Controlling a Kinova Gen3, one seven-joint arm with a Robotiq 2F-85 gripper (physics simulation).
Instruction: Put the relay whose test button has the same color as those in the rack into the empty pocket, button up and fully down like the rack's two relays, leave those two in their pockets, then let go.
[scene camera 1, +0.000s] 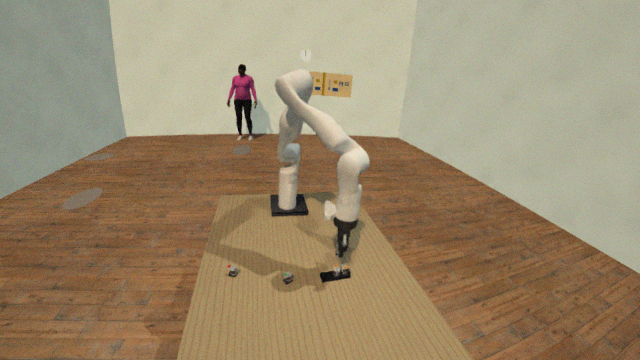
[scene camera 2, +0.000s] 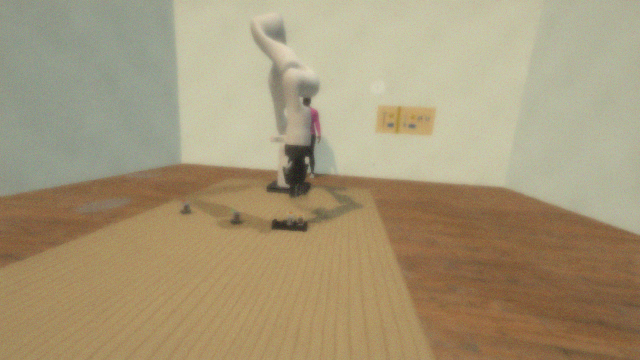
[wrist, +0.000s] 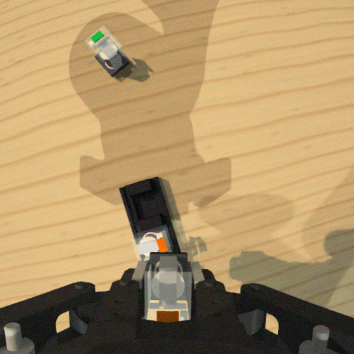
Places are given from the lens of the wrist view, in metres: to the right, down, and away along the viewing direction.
my gripper (wrist: 168, 276): 0.00, 0.06, 0.16
green-button relay (wrist: 106, 49): -0.06, -0.11, 0.22
orange-button relay (wrist: 167, 276): 0.00, 0.04, 0.12
black rack (wrist: 144, 204): -0.03, 0.03, 0.26
The marked spots on the black rack and the orange-button relay are 0.14 m apart.
